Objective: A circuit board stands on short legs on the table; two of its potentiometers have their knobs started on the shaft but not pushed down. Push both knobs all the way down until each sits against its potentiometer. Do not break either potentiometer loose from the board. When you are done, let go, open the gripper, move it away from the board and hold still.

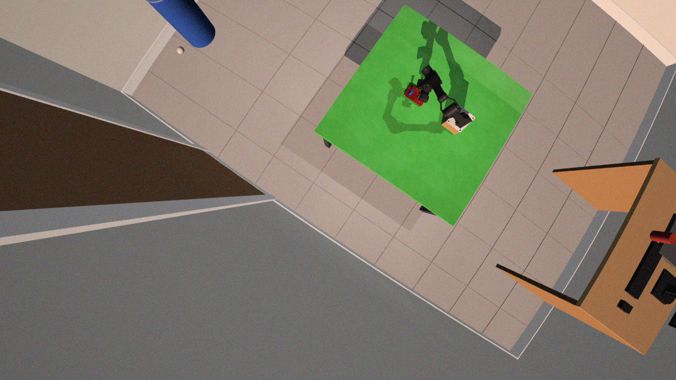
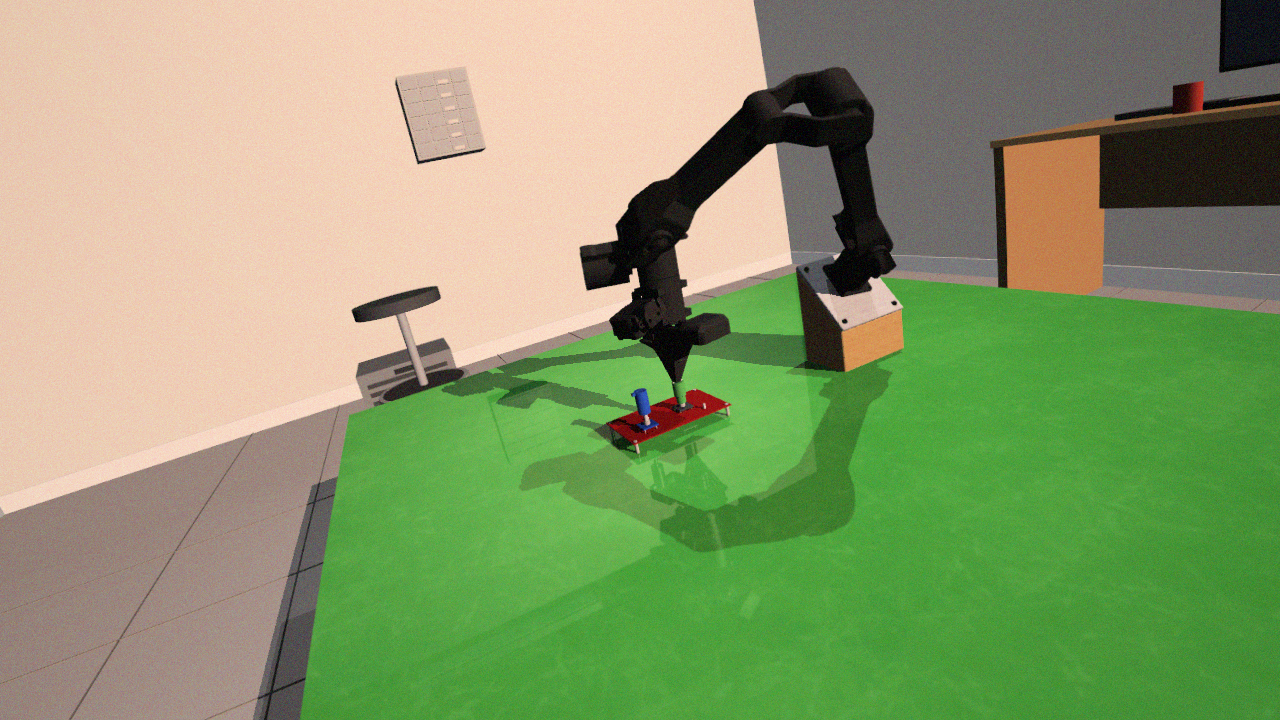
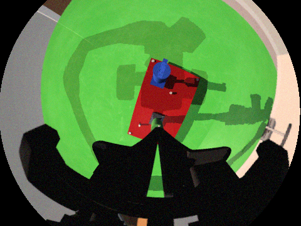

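Right now the green knob is 10 mm below my gripper tip. Round my gripper tip: blue knob (70 mm ahead, 30 mm to the left).
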